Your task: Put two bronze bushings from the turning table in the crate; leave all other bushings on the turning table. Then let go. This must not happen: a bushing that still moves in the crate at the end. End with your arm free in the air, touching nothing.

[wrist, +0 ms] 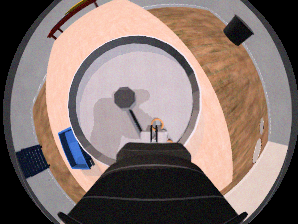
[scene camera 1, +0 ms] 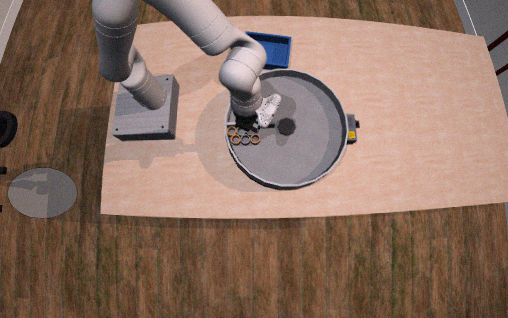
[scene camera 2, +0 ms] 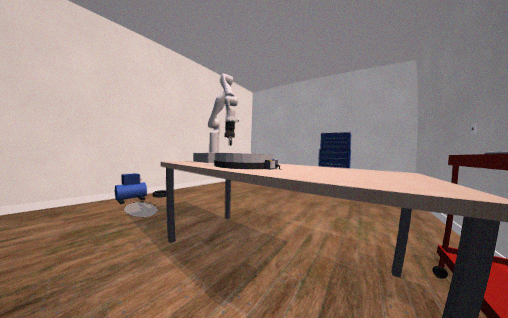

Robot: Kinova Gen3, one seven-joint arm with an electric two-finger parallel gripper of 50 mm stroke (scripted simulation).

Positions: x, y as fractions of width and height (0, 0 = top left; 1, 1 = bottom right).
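Note:
Blue crate (scene camera 1: 0.55, 0.15) (wrist: 0.26, 0.71). Grey turning table (wrist: 0.50, 0.36). The gripper (wrist: 0.52, 0.58).

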